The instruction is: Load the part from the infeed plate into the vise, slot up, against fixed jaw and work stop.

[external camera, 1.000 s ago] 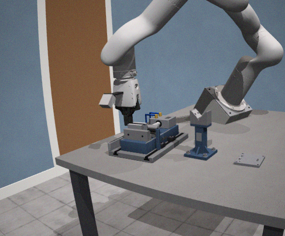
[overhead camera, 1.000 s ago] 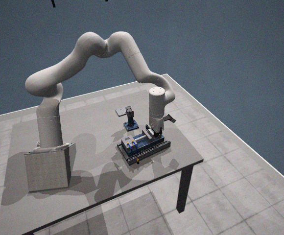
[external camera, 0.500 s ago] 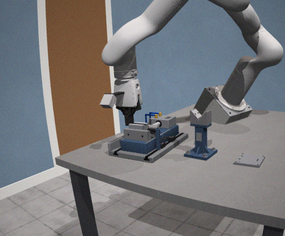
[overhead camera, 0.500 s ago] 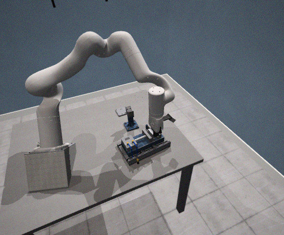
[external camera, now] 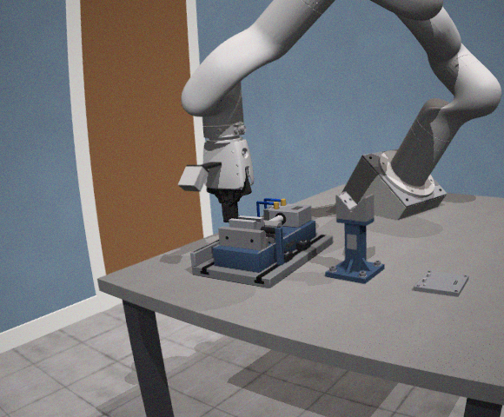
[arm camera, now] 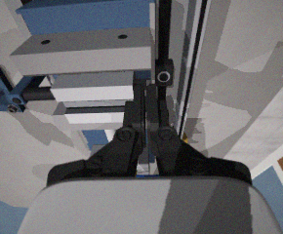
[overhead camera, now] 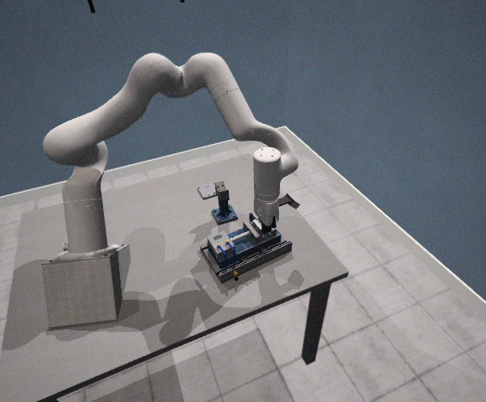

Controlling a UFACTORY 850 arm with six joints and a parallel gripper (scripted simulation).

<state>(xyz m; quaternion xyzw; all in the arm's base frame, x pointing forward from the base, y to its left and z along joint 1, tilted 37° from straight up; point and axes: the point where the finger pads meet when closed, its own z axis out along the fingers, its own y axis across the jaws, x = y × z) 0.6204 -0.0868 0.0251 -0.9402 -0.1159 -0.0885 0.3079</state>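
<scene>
Right now the fixed jaw is 5 cm to the left of my hand, 4 cm below it and 2 cm ahead of it. Round my hand: part: 4 cm to the left, 2 cm below, 1 cm behind; then moving jaw: 5 cm behind, 4 cm below, 3 cm to the left; then work stop: 9 cm to the left, 3 cm below, 3 cm behind.
</scene>
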